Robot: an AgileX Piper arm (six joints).
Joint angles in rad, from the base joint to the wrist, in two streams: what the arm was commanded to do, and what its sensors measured. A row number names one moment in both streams.
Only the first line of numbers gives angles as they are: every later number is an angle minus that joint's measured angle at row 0.
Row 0, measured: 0.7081, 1.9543, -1.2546, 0.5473, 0.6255, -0.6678
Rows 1 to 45, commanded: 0.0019, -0.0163, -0.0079, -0.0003, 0.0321, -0.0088; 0.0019, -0.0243, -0.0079, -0.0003, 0.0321, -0.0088; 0.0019, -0.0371, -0.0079, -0.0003, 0.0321, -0.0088; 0.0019, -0.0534, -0.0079, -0.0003, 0.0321, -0.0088; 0.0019, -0.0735, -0.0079, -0.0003, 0.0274, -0.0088; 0.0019, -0.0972, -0.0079, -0.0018, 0.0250, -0.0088; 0.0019, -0.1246, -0.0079, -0.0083, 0.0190, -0.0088; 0.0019, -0.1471, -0.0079, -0.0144, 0.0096, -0.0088; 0.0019, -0.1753, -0.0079, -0.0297, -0.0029, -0.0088; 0.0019, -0.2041, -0.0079, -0.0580, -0.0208, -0.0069; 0.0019, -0.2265, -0.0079, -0.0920, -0.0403, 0.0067; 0.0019, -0.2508, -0.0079, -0.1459, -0.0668, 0.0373; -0.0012, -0.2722, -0.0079, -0.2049, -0.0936, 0.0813; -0.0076, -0.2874, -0.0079, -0.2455, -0.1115, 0.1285; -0.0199, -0.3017, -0.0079, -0.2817, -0.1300, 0.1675; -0.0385, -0.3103, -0.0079, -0.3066, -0.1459, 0.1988; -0.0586, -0.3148, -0.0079, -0.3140, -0.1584, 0.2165; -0.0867, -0.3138, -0.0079, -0.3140, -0.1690, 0.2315; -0.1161, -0.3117, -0.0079, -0.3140, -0.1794, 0.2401; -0.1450, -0.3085, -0.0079, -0.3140, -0.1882, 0.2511; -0.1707, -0.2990, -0.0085, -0.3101, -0.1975, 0.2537; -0.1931, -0.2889, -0.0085, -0.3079, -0.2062, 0.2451; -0.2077, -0.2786, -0.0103, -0.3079, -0.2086, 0.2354; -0.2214, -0.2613, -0.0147, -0.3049, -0.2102, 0.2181; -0.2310, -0.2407, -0.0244, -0.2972, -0.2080, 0.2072; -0.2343, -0.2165, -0.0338, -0.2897, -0.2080, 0.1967; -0.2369, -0.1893, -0.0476, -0.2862, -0.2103, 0.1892; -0.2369, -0.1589, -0.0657, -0.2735, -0.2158, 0.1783; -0.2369, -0.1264, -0.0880, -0.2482, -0.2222, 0.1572; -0.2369, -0.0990, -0.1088, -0.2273, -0.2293, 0.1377; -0.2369, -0.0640, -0.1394, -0.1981, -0.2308, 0.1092; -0.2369, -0.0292, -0.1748, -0.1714, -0.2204, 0.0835; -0.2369, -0.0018, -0.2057, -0.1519, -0.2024, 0.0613; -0.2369, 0.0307, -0.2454, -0.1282, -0.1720, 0.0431; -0.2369, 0.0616, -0.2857, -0.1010, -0.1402, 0.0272; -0.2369, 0.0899, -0.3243, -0.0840, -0.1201, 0.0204; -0.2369, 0.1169, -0.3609, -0.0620, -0.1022, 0.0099; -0.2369, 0.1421, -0.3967, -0.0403, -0.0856, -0.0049; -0.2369, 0.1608, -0.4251, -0.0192, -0.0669, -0.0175; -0.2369, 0.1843, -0.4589, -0.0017, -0.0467, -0.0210; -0.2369, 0.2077, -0.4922, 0.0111, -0.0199, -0.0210; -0.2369, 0.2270, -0.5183, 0.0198, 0.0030, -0.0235; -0.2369, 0.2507, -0.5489, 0.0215, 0.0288, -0.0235; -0.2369, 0.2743, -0.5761, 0.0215, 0.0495, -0.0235; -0.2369, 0.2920, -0.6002, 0.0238, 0.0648, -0.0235
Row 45, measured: -0.2331, 0.2253, -0.5151, 0.0042, -0.0090, -0.0063
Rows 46 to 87, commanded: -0.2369, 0.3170, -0.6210, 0.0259, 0.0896, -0.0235; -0.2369, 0.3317, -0.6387, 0.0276, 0.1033, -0.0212; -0.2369, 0.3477, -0.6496, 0.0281, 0.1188, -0.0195; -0.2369, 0.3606, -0.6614, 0.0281, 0.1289, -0.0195; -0.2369, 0.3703, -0.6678, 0.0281, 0.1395, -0.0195; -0.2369, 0.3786, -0.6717, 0.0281, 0.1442, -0.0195; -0.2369, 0.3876, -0.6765, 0.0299, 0.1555, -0.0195; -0.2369, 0.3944, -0.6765, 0.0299, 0.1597, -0.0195; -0.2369, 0.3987, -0.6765, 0.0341, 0.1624, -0.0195; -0.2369, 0.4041, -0.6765, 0.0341, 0.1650, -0.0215; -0.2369, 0.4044, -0.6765, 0.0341, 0.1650, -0.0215; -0.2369, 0.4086, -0.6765, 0.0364, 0.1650, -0.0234; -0.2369, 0.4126, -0.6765, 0.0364, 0.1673, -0.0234; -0.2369, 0.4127, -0.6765, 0.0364, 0.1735, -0.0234; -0.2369, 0.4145, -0.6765, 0.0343, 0.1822, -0.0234; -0.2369, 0.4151, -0.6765, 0.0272, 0.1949, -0.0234; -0.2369, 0.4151, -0.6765, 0.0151, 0.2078, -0.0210; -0.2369, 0.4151, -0.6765, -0.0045, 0.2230, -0.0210; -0.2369, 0.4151, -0.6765, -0.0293, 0.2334, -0.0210; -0.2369, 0.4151, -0.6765, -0.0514, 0.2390, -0.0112; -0.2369, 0.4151, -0.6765, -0.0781, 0.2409, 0.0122; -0.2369, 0.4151, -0.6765, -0.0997, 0.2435, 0.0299; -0.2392, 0.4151, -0.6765, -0.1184, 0.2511, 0.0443; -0.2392, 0.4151, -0.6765, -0.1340, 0.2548, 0.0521; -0.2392, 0.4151, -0.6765, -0.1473, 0.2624, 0.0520; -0.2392, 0.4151, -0.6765, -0.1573, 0.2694, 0.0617; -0.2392, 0.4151, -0.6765, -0.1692, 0.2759, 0.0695; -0.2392, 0.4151, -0.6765, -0.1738, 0.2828, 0.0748; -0.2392, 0.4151, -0.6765, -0.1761, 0.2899, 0.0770; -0.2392, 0.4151, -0.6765, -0.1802, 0.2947, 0.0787; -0.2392, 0.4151, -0.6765, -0.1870, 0.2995, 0.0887; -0.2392, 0.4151, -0.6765, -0.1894, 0.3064, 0.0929; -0.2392, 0.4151, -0.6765, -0.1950, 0.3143, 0.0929; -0.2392, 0.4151, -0.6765, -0.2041, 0.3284, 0.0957; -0.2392, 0.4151, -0.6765, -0.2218, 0.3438, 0.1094; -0.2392, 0.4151, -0.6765, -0.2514, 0.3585, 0.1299; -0.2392, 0.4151, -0.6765, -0.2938, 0.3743, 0.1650; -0.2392, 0.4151, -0.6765, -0.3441, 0.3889, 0.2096; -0.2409, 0.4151, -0.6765, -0.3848, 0.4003, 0.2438; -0.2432, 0.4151, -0.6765, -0.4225, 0.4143, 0.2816; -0.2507, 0.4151, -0.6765, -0.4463, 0.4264, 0.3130; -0.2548, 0.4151, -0.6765, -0.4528, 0.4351, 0.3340
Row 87, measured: -0.2336, 0.4040, -0.6836, -0.3199, 0.3541, 0.2253
